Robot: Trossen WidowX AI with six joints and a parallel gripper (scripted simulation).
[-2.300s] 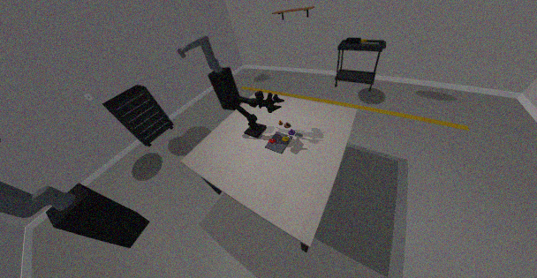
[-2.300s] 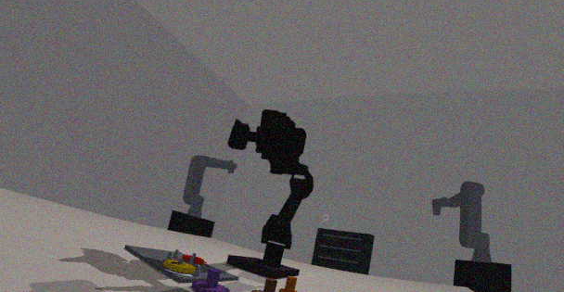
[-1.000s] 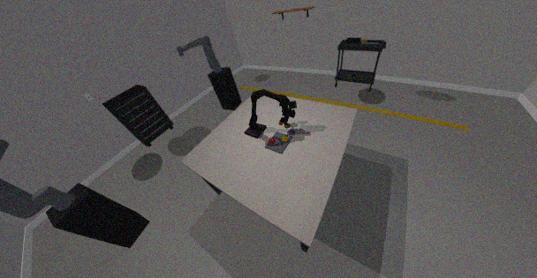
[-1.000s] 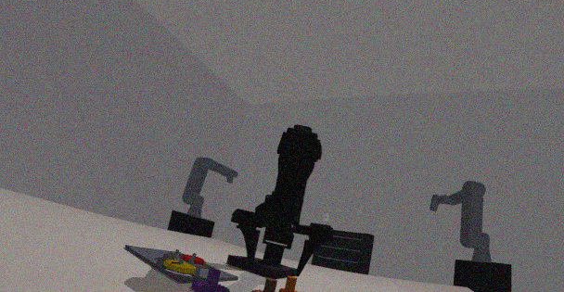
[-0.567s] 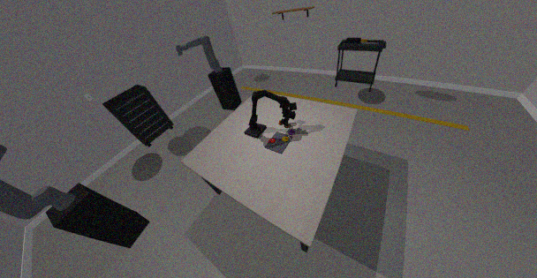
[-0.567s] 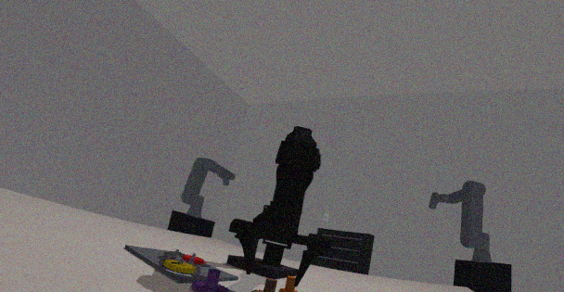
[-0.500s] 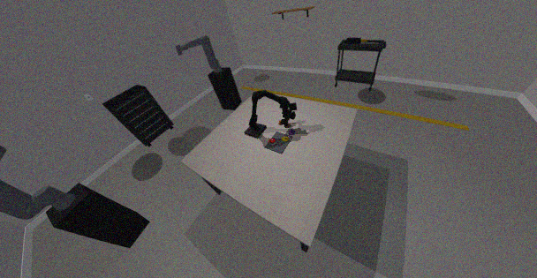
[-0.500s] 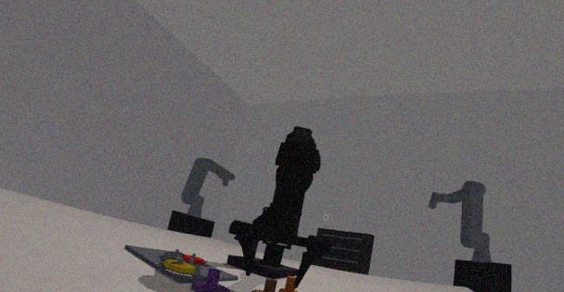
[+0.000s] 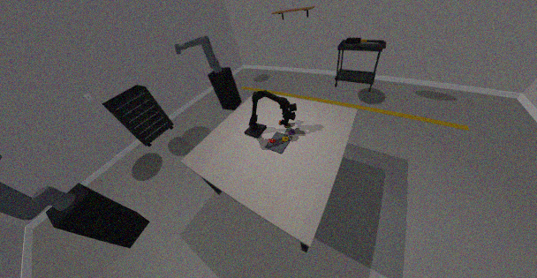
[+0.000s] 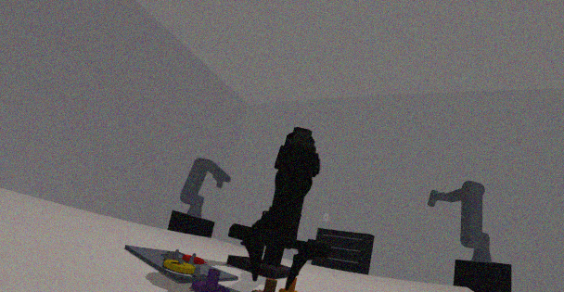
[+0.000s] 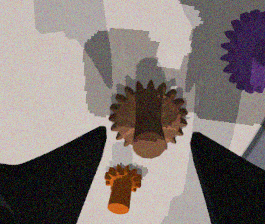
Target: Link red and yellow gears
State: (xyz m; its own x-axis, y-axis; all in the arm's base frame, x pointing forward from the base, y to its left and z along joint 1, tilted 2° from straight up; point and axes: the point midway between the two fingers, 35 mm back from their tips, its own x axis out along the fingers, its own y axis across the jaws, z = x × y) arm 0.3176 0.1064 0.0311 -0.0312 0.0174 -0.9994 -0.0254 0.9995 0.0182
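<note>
The brown gear lies 1 cm below my gripper tip. Also, from my gripper tip: purple gear (8 cm to the right, 6 cm ahead, 1 cm below); then small orange gear (8 cm behind, 2 cm to the left, 1 cm below); then red gear (23 cm to the right, 7 cm behind, 1 cm below).
</note>
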